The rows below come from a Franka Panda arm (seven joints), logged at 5 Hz.
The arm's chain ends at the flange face. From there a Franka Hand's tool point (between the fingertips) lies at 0.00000 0.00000 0.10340 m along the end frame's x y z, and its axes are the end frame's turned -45 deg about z.
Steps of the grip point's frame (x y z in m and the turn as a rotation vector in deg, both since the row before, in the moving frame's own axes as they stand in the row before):
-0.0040 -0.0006 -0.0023 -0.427 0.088 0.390
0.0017 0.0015 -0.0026 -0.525 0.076 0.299
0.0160 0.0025 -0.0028 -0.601 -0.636 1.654
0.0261 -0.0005 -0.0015 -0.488 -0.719 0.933
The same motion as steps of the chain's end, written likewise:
-0.0039 0.0020 -0.0023 -0.240 0.364 0.390
0.0015 -0.0007 -0.0026 -0.317 0.425 0.299
0.0131 -0.0111 -0.0028 -0.875 -0.025 1.654
0.0184 -0.0203 -0.0015 -0.853 -0.163 0.933

